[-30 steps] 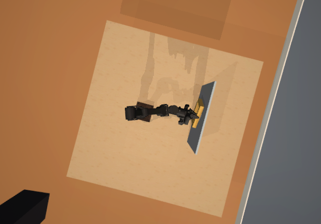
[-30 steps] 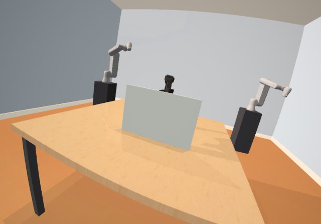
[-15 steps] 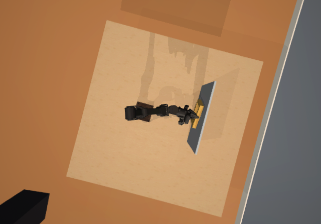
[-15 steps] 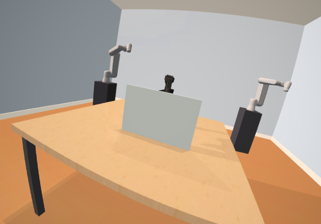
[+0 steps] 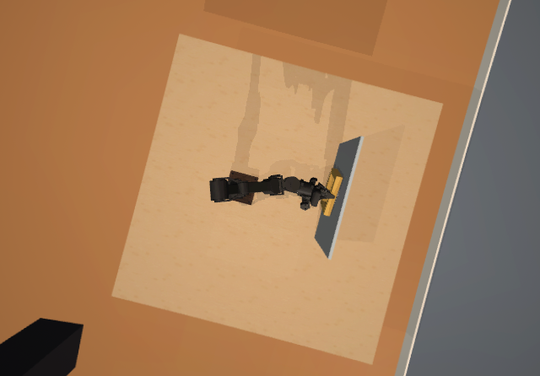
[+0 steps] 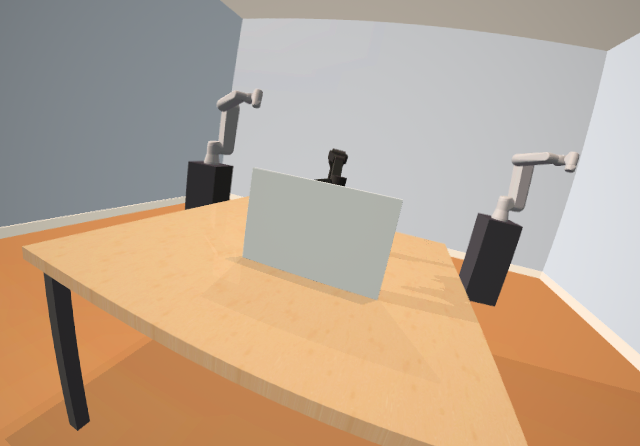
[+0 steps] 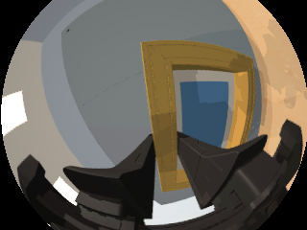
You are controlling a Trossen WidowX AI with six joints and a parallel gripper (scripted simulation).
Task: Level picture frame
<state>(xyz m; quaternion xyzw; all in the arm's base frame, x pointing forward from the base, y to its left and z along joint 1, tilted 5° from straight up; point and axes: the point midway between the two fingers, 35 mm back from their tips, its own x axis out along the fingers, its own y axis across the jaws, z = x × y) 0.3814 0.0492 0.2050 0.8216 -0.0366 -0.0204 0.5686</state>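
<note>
My gripper tip is now 20 mm to the right of the picture frame and 50 mm above it. Also, from my gripper tip: grey wall panel 10 mm ahead, 10 mm to the left, 60 mm below.
</note>
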